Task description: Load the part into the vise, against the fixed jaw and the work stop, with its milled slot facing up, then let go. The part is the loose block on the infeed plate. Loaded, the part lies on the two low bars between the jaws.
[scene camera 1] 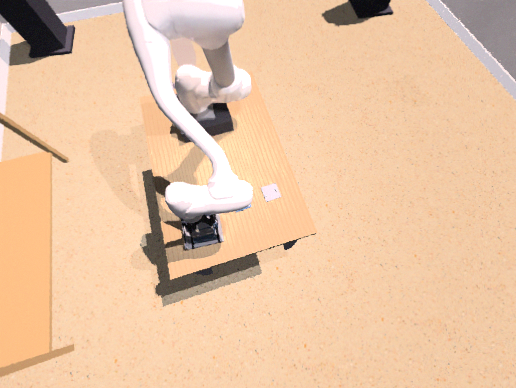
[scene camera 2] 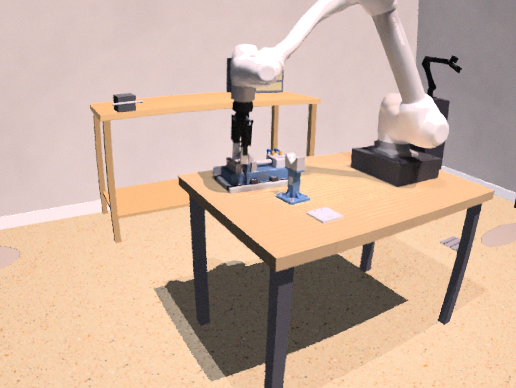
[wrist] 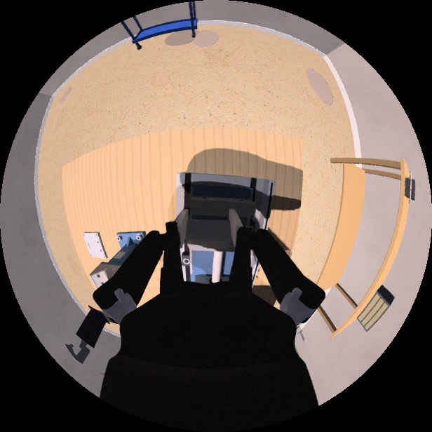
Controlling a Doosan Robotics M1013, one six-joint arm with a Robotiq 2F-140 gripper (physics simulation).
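Seen in the pictures: gripper, fingertip midpoint: [scene camera 1: 205,228] [scene camera 2: 239,161]; arm's base, origin of the base link: [scene camera 1: 199,109] [scene camera 2: 392,152].
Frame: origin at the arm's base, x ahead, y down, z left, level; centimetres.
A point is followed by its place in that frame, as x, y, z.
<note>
The vise [scene camera 1: 202,245] {79.3, 7.5, -7.4} [scene camera 2: 265,173] {63.3, 4.4, -0.6} [wrist: 202,262] has a blue base and grey jaws and stands near the table's end. My gripper [scene camera 2: 242,161] {72.8, -0.3, -3.6} [wrist: 208,217] points down over it, its fingertips low between the jaws. It is shut on the part [wrist: 207,234], a grey block in shadow beside the dark far jaw [wrist: 220,206] in the wrist view. The part's underside, the low bars and the work stop are hidden, so I cannot tell whether the part rests or touches. I cannot make out its slot. The infeed plate [scene camera 1: 271,192] {56.9, 8.5, 33.1} [scene camera 2: 325,215] {57.2, 8.6, 34.2} [wrist: 95,245] bears no block.
A blue stand [scene camera 2: 294,185] {60.1, 3.6, 17.3} [wrist: 131,239] with a grey top piece [scene camera 2: 295,162] {60.7, -5.0, 18.2} stands beside the vise, toward the infeed plate. The table [scene camera 1: 250,165] {37.7, 9.4, 24.5} [scene camera 2: 400,200] {20.9, 9.4, 30.9} carries these and the arm's dark base [scene camera 2: 395,165] {11.9, 0.7, 15.7}. A wooden bench [scene camera 2: 165,107] stands beyond the table.
</note>
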